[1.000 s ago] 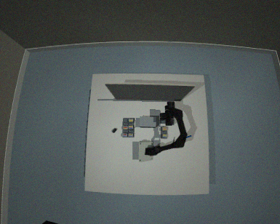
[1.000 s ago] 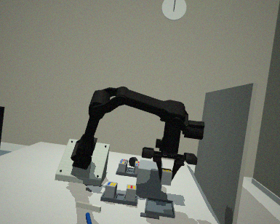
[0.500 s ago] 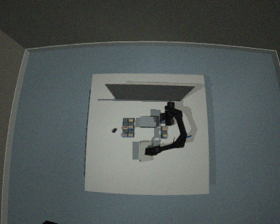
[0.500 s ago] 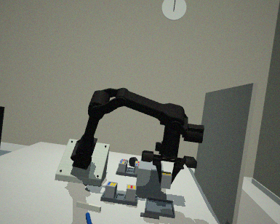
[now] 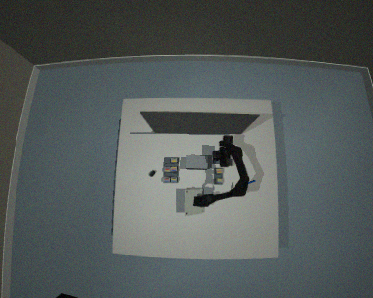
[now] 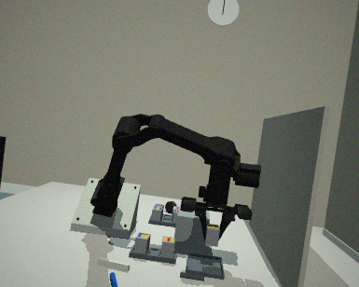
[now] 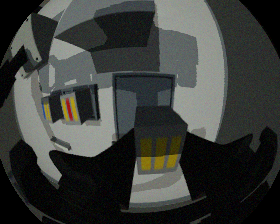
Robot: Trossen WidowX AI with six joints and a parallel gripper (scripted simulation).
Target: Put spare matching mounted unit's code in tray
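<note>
The dark grey tray is 7 cm below my gripper tip and 1 cm behind it. Round my gripper tip: rack: 15 cm behind, 7 cm below; blue pen: 22 cm to the right, 19 cm behind, 7 cm below; mounted unit: 19 cm to the left, 7 cm behind, 2 cm below.
</note>
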